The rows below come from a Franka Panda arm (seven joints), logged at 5 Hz.
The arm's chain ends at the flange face. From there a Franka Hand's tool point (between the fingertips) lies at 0.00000 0.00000 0.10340 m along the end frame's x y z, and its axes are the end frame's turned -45 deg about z.
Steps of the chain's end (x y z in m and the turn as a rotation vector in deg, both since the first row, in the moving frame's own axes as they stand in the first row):
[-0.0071, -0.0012, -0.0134, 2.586, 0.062, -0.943]
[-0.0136, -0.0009, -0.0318, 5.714, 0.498, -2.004]
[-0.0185, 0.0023, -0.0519, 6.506, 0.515, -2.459]
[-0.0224, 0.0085, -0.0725, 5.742, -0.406, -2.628]
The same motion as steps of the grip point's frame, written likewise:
[-0.0008, -0.0091, -0.0135, 1.785, 1.872, -0.943]
[-0.0012, -0.0170, -0.0323, 3.688, 4.393, -2.004]
[-0.0059, -0.0193, -0.0526, 4.236, 4.965, -2.459]
[-0.0152, -0.0178, -0.0730, 4.347, 3.773, -2.628]

